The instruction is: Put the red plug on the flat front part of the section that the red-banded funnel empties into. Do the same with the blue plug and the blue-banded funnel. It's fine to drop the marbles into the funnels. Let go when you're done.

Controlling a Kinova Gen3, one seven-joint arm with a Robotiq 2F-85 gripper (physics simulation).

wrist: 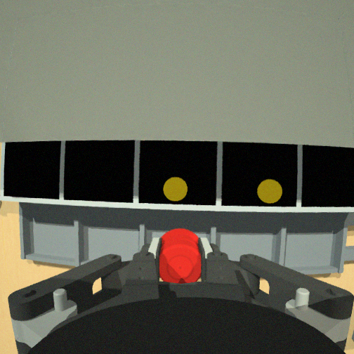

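Note:
My gripper (179, 249) is shut on the red plug (180, 257), low in the middle of the wrist view. The plug hangs in front of the middle of a grey sectioned tray and hides part of its middle section. The tray's flat front parts (110, 246) form a row split by low dividers. Behind them are dark sections, two of which hold a yellow marble (175, 189) (269, 191), one in the middle section and one in the section right of it. The blue plug and the funnels do not show in this view.
A large grey-green panel (175, 70) fills the upper part of the view, above and behind the dark sections. A light rim (100, 203) runs between the dark sections and the front parts. A light wooden table top (12, 240) shows at the left.

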